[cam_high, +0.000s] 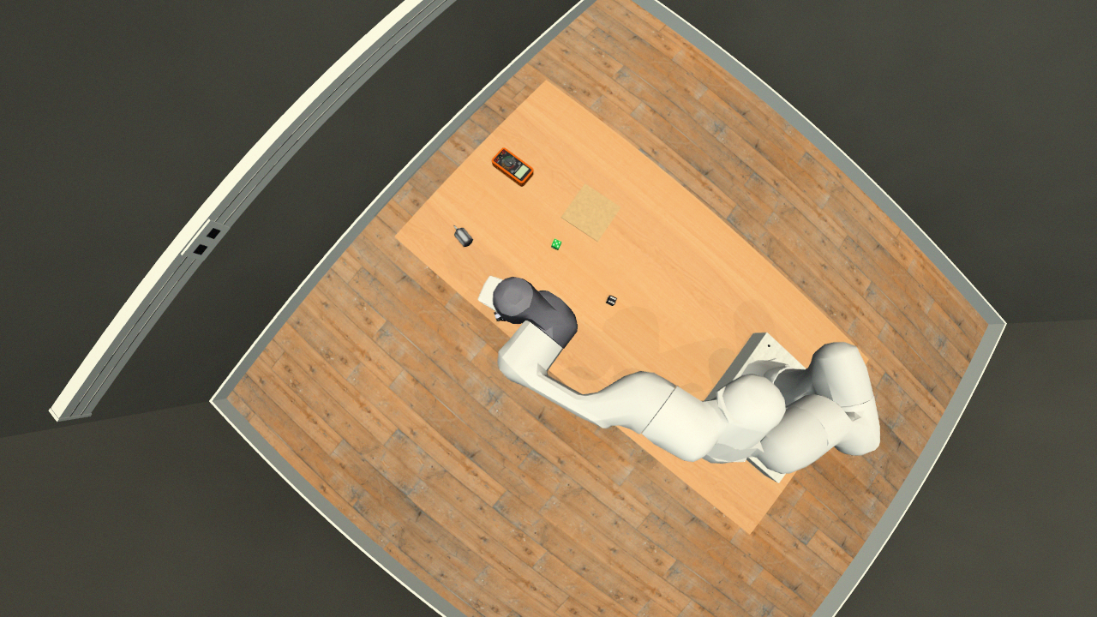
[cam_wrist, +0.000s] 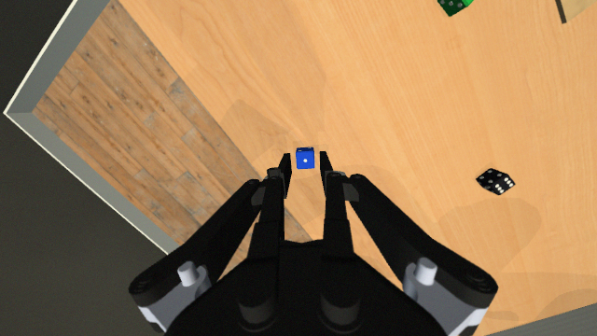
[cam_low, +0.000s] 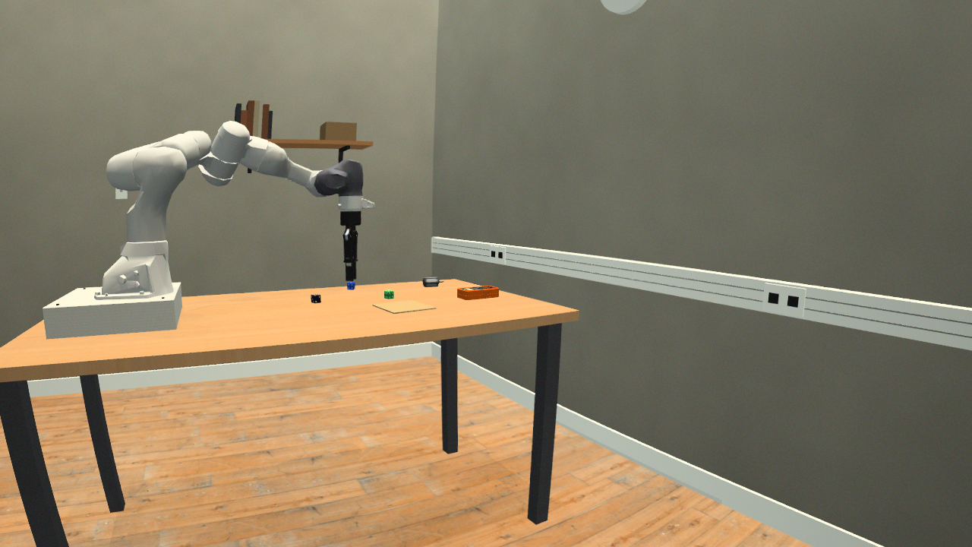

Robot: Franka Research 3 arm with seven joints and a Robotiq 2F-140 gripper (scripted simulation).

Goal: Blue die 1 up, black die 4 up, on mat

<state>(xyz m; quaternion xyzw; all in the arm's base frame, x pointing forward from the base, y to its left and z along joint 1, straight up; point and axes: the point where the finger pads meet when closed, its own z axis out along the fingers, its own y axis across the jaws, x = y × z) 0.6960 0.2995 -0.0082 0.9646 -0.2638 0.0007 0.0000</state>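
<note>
My hand is 5 cm above the blue die. Round my hand: green die (6 cm ahead, 23 cm to the right, 5 cm below); then grey gadget (30 cm ahead, 7 cm to the right, 5 cm below); then black die (18 cm behind, 21 cm to the right, 5 cm below).
</note>
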